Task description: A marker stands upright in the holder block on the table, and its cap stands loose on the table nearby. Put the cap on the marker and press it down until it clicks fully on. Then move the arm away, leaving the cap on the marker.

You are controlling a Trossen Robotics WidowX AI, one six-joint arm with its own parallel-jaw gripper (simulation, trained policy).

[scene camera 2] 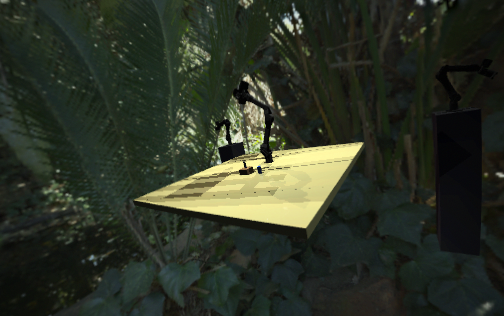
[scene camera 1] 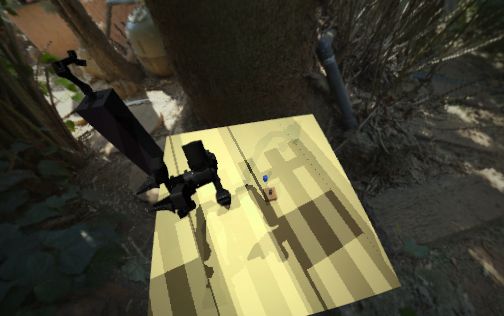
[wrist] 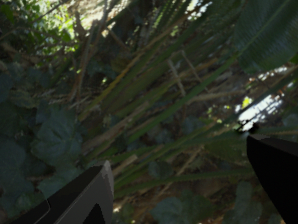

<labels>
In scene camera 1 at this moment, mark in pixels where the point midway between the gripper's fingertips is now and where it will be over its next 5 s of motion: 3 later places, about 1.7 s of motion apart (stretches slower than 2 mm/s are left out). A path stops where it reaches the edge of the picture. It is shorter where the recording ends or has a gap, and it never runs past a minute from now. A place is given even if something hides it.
My gripper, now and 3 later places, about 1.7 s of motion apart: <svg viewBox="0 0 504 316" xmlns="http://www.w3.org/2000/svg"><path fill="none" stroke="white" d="M139 203L186 231L244 237L284 222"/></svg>
</labels>
